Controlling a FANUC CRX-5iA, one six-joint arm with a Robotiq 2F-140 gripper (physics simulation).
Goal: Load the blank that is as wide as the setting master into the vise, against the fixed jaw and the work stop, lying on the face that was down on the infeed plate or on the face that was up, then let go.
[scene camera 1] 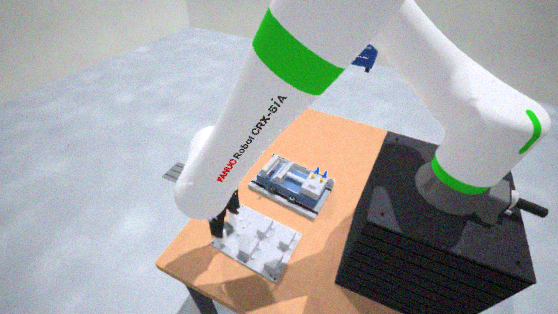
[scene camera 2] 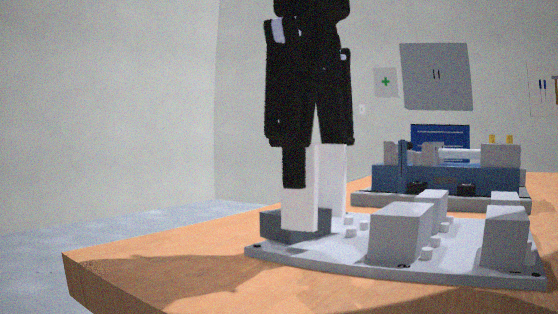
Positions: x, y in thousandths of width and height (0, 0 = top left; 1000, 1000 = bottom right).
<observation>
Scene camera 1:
gripper: 409, 740
grey infeed plate: 445, 686
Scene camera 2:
gripper: 565, 709
grey infeed plate: 818, 833
</observation>
